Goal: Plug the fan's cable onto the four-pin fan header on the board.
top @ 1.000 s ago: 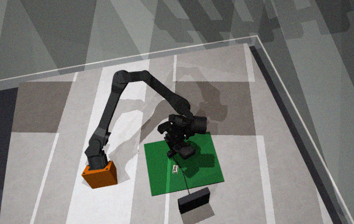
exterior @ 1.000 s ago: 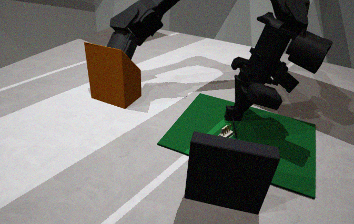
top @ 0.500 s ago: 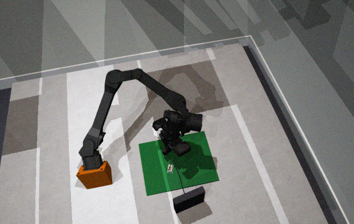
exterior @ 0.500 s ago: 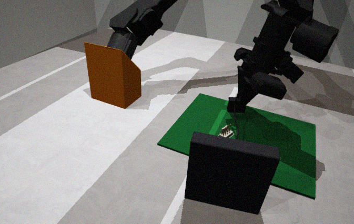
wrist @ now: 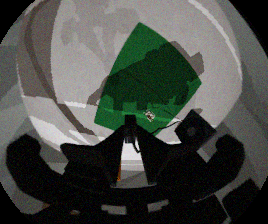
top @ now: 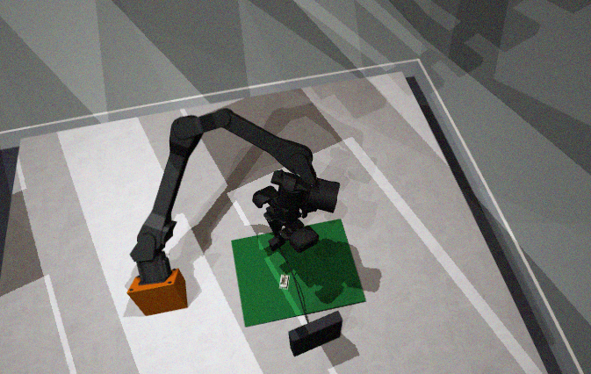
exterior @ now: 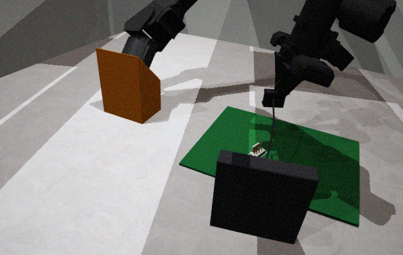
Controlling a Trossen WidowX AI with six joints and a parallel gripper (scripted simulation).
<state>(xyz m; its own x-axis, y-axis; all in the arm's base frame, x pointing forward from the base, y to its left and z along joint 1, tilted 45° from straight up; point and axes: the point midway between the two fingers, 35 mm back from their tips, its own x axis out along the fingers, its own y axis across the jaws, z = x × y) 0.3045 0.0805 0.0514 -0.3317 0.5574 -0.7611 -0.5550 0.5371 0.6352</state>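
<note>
Now: gripper tip 30 mm short of the green board, 40 mm to the left of it and 110 mm above it. From my gripper tip the other things lie so: black fan box 60 mm ahead, 220 mm to the right, 40 mm below; then black plug 10 mm behind, 10 mm to the right.
</note>
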